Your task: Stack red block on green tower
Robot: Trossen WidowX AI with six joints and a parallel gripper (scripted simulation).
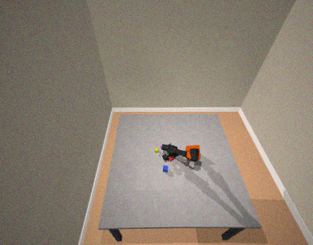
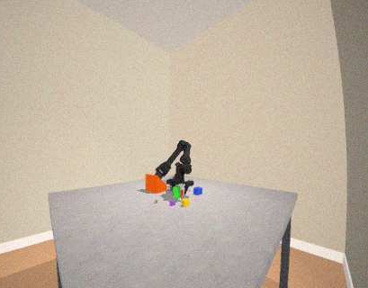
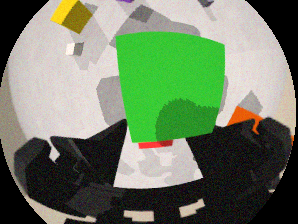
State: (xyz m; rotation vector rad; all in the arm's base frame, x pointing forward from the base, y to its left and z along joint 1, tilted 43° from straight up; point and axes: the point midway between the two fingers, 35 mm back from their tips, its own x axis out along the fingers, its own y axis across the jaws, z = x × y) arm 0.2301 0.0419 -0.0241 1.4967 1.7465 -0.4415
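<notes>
The blue block lies 110 mm to the left of my gripper tip, 80 mm ahead of it and 10 mm above it. The rest, counted from my gripper tip: yellow block 140 mm ahead, 120 mm to the right, 10 mm above; then red block 10 mm above; then purple block 160 mm to the right, 80 mm ahead.
</notes>
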